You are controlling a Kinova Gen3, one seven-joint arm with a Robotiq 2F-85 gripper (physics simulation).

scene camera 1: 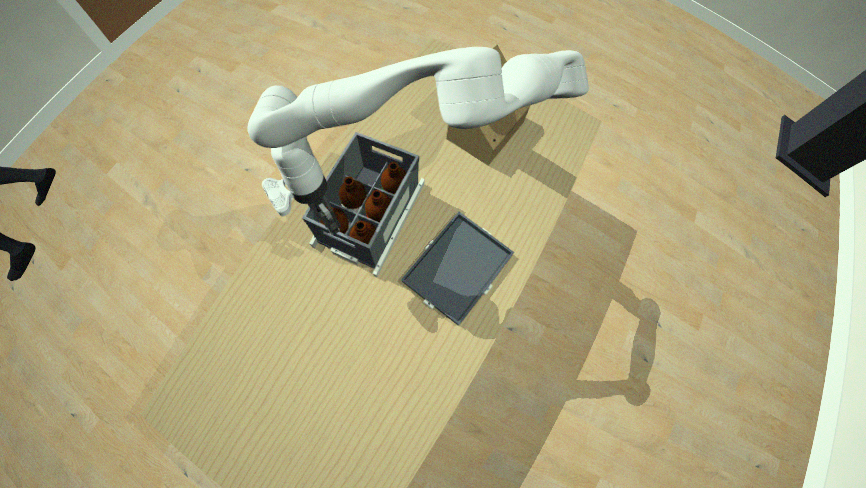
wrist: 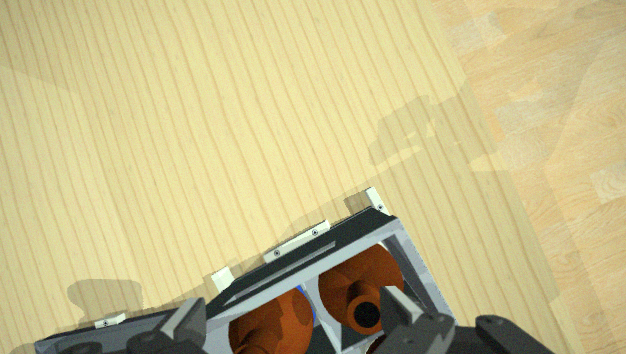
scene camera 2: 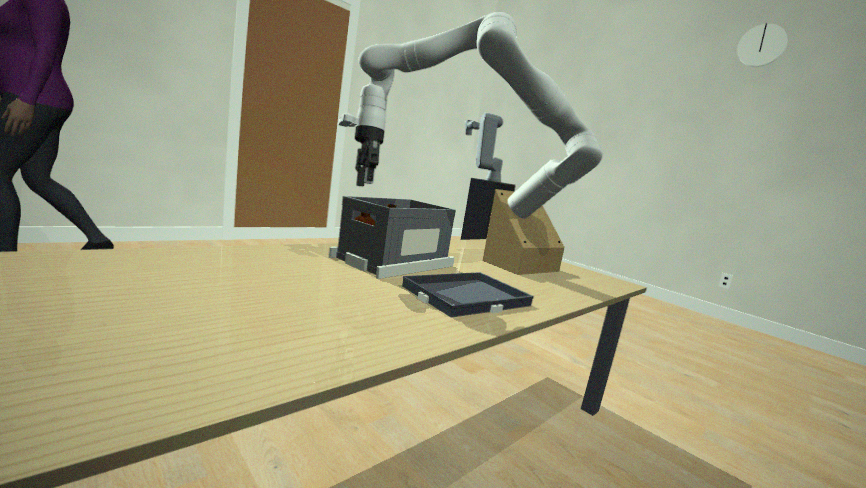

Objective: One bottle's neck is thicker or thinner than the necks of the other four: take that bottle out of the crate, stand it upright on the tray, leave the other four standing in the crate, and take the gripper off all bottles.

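Frame: origin at the arm's base, x down, y left, z ahead, level; metres.
Seen in the pictures: gripper, fingertip midpoint: (scene camera 1: 325,219) (wrist: 294,311) (scene camera 2: 364,185); arm's base, link origin: (scene camera 2: 518,207).
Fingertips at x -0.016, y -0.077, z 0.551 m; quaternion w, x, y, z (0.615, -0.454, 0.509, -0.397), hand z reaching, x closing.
Observation:
Offsets run from my fingertips to a thing's top centre. "spot": to the spot under its first point.
The dark grey crate @(dy -0.004, dx +0.041, dz -0.129 m) (scene camera 1: 354,158) (scene camera 2: 363,242) (wrist: 362,224) holds several upright brown bottles: one at the back right (scene camera 1: 393,175), two in the middle row @(spot: dy -0.032, dx +0.085, dz -0.114 m) (scene camera 1: 351,192) (scene camera 1: 376,206), two in the front row. The front-left bottle @(dy -0.031, dx +0.053, dz -0.032 m) (scene camera 1: 341,220) (wrist: 357,280) is partly hidden by the gripper in scene camera 1; the front-right bottle @(dy +0.057, dx +0.053, dz -0.048 m) (scene camera 1: 362,232) (wrist: 275,322) stands beside it. The back-left compartment is empty. I cannot tell which neck differs. The dark tray @(spot: dy +0.298, dx +0.211, dz -0.177 m) (scene camera 1: 466,260) (scene camera 2: 472,292) holds no bottle. My gripper (scene camera 1: 334,229) (scene camera 2: 365,181) (wrist: 294,311) is open and empty, above the crate's front end.
White strips @(spot: dy +0.098, dx +0.187, dz -0.136 m) (scene camera 1: 398,228) (scene camera 2: 415,267) border the crate. A wooden wedge-shaped block (scene camera 1: 475,144) (scene camera 2: 524,257) stands behind the tray, under the arm's base. A person (scene camera 2: 45,121) is at the far left, off the table. The tray lies right of the crate, near the table's edge.

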